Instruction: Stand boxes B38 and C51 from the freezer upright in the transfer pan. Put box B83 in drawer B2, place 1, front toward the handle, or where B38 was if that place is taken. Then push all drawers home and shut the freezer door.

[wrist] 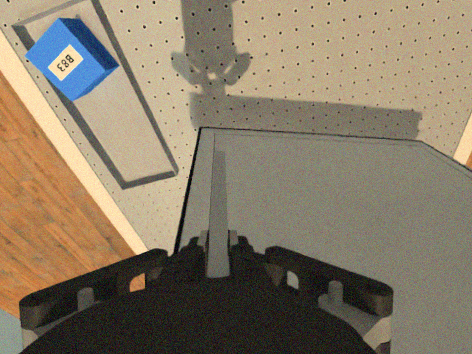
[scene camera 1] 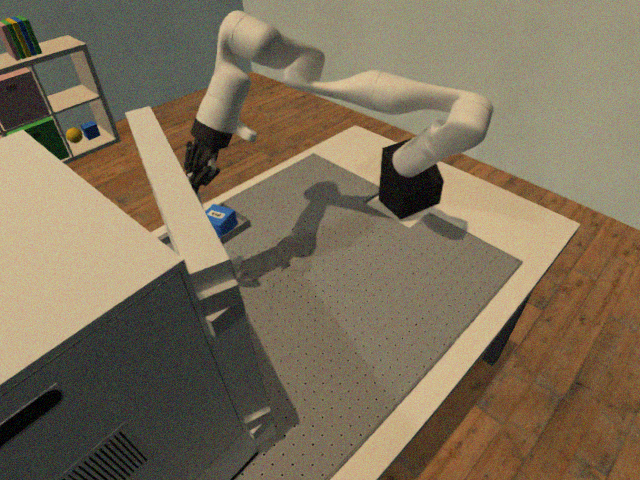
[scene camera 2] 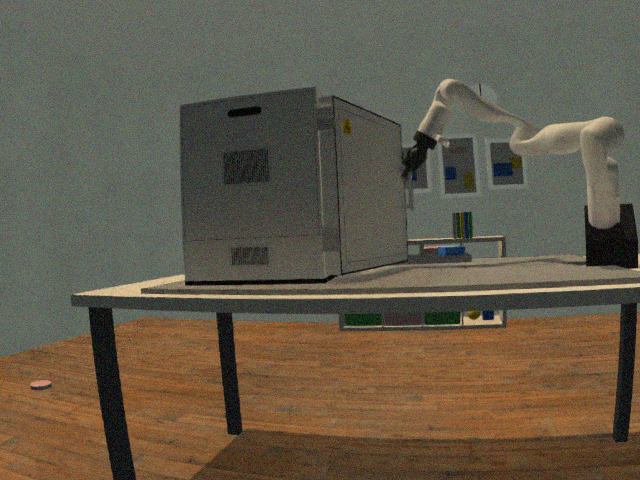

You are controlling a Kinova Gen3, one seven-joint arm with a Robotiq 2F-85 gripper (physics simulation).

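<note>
The freezer (scene camera 1: 77, 232) (scene camera 2: 289, 206) stands on the table. Its door (scene camera 1: 173, 186) (scene camera 2: 369, 196) (wrist: 325, 200) stands partly open, swung out from the body. My gripper (scene camera 1: 197, 181) (scene camera 2: 406, 171) (wrist: 219, 242) is shut on the upper part of the upright door handle (scene camera 2: 410, 197) (wrist: 218, 200), at the door's free edge. A blue box labelled B83 (scene camera 1: 222, 223) (scene camera 2: 451, 250) (wrist: 72, 60) lies label up at one end of a shallow grey pan (scene camera 1: 241, 225) (scene camera 2: 467, 257) (wrist: 120, 130). Boxes B38 and C51 do not show; the freezer's inside and drawers are hidden.
The pan lies on the perforated grey mat (scene camera 1: 372, 310) (scene camera 2: 496, 276) (wrist: 325, 50), near the table edge and close to the door's free corner. The black arm base (scene camera 1: 410, 186) (scene camera 2: 611, 245) stands across the mat. A shelf unit (scene camera 1: 100, 93) stands beyond the table.
</note>
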